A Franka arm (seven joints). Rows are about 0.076 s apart.
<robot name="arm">
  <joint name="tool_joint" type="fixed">
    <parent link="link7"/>
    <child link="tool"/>
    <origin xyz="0 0 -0.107" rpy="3.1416 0 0"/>
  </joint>
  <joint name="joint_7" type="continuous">
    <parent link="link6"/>
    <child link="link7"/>
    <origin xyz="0.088 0 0"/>
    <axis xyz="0 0 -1"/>
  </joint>
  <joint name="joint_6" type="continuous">
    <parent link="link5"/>
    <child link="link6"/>
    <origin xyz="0 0 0"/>
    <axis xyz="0 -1 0"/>
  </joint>
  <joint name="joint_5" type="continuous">
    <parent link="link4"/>
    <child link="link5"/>
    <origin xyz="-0.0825 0 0.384"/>
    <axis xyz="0 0 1"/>
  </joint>
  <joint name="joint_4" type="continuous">
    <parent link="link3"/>
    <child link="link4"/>
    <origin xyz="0.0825 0 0"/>
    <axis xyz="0 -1 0"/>
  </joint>
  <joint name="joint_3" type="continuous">
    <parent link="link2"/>
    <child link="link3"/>
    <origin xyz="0 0 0.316"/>
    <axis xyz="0 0 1"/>
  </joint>
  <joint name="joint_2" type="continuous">
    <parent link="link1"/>
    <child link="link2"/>
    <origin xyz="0 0 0"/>
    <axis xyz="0 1 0"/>
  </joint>
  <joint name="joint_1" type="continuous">
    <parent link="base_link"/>
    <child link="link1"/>
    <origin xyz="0 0 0.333"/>
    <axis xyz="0 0 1"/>
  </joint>
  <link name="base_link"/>
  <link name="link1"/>
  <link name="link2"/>
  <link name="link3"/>
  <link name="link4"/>
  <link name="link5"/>
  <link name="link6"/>
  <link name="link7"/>
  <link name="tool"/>
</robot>
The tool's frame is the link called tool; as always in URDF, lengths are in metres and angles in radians. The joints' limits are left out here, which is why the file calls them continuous.
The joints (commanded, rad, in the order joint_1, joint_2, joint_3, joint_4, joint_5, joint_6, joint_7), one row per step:
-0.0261, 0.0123, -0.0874, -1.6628, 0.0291, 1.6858, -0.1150
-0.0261, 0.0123, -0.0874, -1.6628, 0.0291, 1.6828, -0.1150
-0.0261, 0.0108, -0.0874, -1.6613, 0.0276, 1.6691, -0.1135
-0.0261, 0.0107, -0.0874, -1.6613, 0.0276, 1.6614, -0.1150
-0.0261, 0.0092, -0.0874, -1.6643, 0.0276, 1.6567, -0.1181
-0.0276, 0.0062, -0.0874, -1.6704, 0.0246, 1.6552, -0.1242
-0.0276, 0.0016, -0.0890, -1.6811, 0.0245, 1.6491, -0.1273
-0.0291, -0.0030, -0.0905, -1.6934, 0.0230, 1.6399, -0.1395
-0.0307, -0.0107, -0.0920, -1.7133, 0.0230, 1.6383, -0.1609
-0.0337, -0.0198, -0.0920, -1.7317, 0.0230, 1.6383, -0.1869
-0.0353, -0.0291, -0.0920, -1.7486, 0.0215, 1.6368, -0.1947
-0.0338, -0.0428, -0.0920, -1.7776, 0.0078, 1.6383, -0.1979
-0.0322, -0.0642, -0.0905, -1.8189, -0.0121, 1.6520, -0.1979
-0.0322, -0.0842, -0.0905, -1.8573, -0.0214, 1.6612, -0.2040
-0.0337, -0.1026, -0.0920, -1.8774, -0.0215, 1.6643, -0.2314
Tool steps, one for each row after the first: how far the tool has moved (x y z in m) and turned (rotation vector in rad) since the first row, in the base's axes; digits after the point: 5 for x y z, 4 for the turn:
-0.00032, 0.00004, -0.00027, 0.0003, 0.0030, 0.0001
-0.00206, 0.00010, 0.00008, 0.0003, 0.0138, -0.0009
-0.00291, 0.00022, -0.00053, 0.0011, 0.0213, 0.0008
-0.00398, 0.00032, -0.00153, 0.0020, 0.0274, 0.0040
-0.00542, -0.00073, -0.00289, -0.0001, 0.0321, 0.0090
-0.00805, -0.00142, -0.00594, 0.0017, 0.0441, 0.0106
-0.01127, -0.00295, -0.00999, 0.0030, 0.0607, 0.0202
-0.01503, -0.00438, -0.01529, 0.0061, 0.0737, 0.0386
-0.01888, -0.00575, -0.01899, 0.0091, 0.0820, 0.0617
-0.02278, -0.00646, -0.02202, 0.0102, 0.0909, 0.0682
-0.02844, -0.00656, -0.02818, 0.0003, 0.1064, 0.0745
-0.03571, -0.00631, -0.03512, -0.0166, 0.1155, 0.0803
-0.04314, -0.00658, -0.04190, -0.0221, 0.1257, 0.0883
-0.04908, -0.00772, -0.04154, -0.0191, 0.1237, 0.1130

